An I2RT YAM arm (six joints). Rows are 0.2 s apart.
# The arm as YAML. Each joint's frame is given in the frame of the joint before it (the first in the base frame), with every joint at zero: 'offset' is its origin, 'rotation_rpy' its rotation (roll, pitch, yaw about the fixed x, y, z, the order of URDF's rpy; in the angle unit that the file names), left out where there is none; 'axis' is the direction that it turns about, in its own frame. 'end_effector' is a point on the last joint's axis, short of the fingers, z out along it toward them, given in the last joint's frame.
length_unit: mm
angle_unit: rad
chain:
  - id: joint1
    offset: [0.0, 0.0, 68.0]
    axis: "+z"
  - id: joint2
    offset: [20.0, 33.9, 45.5]
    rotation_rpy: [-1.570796, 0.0, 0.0]
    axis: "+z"
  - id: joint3
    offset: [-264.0, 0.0, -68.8]
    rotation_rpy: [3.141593, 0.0, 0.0]
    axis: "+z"
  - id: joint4
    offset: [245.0, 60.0, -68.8]
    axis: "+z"
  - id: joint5
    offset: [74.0, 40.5, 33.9]
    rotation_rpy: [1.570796, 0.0, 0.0]
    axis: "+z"
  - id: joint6
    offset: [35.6, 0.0, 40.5]
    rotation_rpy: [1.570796, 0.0, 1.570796]
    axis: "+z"
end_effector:
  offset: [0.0, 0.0, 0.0]
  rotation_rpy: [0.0, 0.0, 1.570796]
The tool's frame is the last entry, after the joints.
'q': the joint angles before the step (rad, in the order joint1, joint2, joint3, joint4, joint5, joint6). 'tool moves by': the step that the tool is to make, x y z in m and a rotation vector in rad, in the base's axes. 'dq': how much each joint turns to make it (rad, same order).
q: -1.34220, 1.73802, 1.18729, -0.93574, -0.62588, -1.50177
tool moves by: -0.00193, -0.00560, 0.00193, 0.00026, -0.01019, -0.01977
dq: -0.01074, 0.01224, 0.02144, 0.00002, -0.00915, 0.01223
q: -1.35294, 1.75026, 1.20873, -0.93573, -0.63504, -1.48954
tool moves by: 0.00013, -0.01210, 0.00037, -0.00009, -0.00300, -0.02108
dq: -0.00769, 0.03830, 0.04752, 0.00156, -0.00158, 0.01692
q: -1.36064, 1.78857, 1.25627, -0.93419, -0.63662, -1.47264
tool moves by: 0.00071, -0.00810, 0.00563, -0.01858, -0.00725, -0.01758
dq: -0.00308, 0.01236, 0.03689, 0.00609, -0.00149, 0.01840
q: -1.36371, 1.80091, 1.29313, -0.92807, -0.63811, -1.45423
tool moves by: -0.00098, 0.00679, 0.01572, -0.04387, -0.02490, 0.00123
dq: 0.00000, -0.05659, -0.00918, 0.00156, -0.01535, 0.00153
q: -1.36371, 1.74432, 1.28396, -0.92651, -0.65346, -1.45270
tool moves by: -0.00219, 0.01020, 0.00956, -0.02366, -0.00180, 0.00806
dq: -0.00001, -0.05230, -0.02301, -0.01227, 0.00150, -0.01072
